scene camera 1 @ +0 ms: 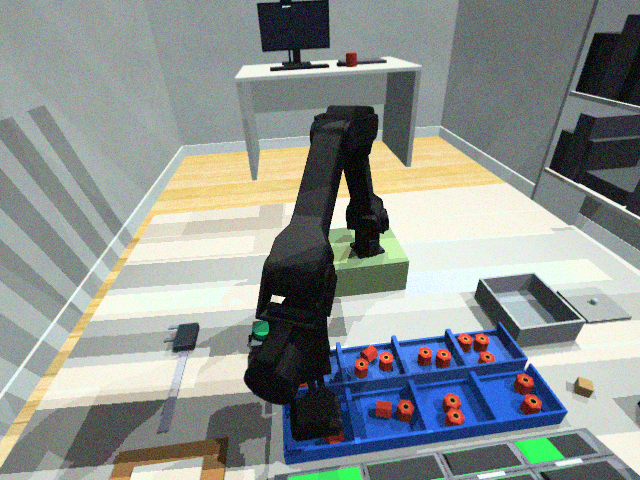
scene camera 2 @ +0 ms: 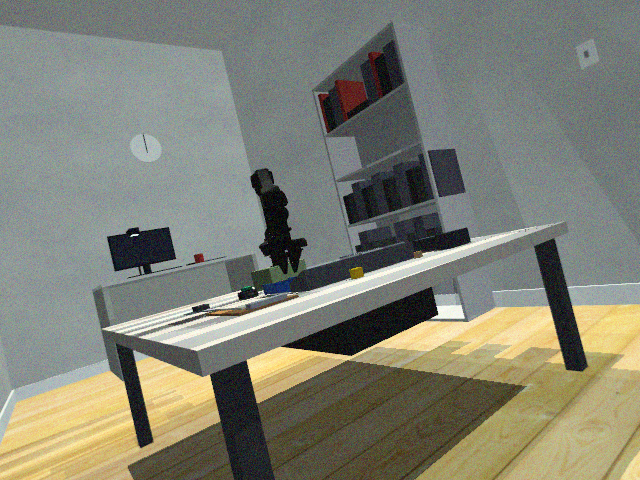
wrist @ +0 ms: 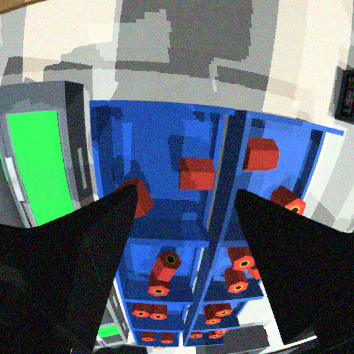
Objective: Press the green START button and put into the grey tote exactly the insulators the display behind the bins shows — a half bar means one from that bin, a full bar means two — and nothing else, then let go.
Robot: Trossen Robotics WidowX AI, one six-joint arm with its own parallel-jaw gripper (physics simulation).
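Frame: origin at the arm's base, x up, y back, z right, level; metres.
Where they show: gripper, fingertip midpoint: [scene camera 1: 313, 400] [scene camera 2: 290, 273] [wrist: 187, 194]; arm's base, link origin: [scene camera 1: 367, 248].
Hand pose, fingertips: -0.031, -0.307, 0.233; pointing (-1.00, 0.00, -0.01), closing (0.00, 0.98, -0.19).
Note:
Things, the pixels of their centre, and the offset from my fingertips, as dx, dy, dz. "spot": a spot on its surface instead.
- red insulator, body centre: [wrist: 194, 174] -0.035, +0.008, -0.003
- large green bar, body centre: [wrist: 47, 172] -0.028, -0.109, +0.018
- smaller green bar, body centre: [scene camera 1: 554, 453] [wrist: 109, 329] -0.028, -0.174, -0.300
- green START button, body centre: [scene camera 1: 264, 333] [scene camera 2: 247, 292] -0.032, +0.191, +0.046
- grey tote, body centre: [scene camera 1: 524, 307] [wrist: 228, 347] [scene camera 2: 363, 258] -0.025, +0.063, -0.481
- flat grey lid, body centre: [scene camera 1: 592, 304] -0.049, +0.035, -0.647
- yellow block, body centre: [scene camera 2: 356, 273] -0.039, -0.248, -0.023
- caliper, body centre: [scene camera 1: 171, 367] [scene camera 2: 203, 309] -0.043, +0.179, +0.228
- wooden frame, surface spot: [scene camera 1: 219, 462] spot: -0.046, -0.018, +0.153
My gripper [scene camera 1: 316, 413] [scene camera 2: 290, 271] [wrist: 187, 194] is open and empty over the end bin of the blue bins [scene camera 1: 429, 438] [scene camera 2: 279, 285] [wrist: 150, 145]. In the wrist view, one red insulator [wrist: 197, 174] lies between the fingertips' lines, and another insulator [wrist: 143, 199] is partly behind the left fingertip. Further insulators stand or lie in the other bins. The display [scene camera 2: 356, 266] [wrist: 30, 97] shows a large green bar [scene camera 1: 330, 473] [wrist: 40, 167] and a smaller green bar [scene camera 1: 539, 449] [wrist: 109, 330]. The green START button [scene camera 1: 261, 329] [scene camera 2: 247, 289] is beside the arm. The grey tote [scene camera 1: 550, 333] looks empty inside.
A flat grey lid [scene camera 1: 594, 307] lies beside the tote. A wooden cube [scene camera 1: 583, 386] [scene camera 2: 417, 254] and a yellow block [scene camera 2: 356, 272] are on the table [scene camera 2: 413, 284]. A caliper [scene camera 1: 178, 382] and a wooden frame [scene camera 1: 219, 462] lie left of the bins. The arm's green base block [scene camera 1: 369, 276] stands behind.

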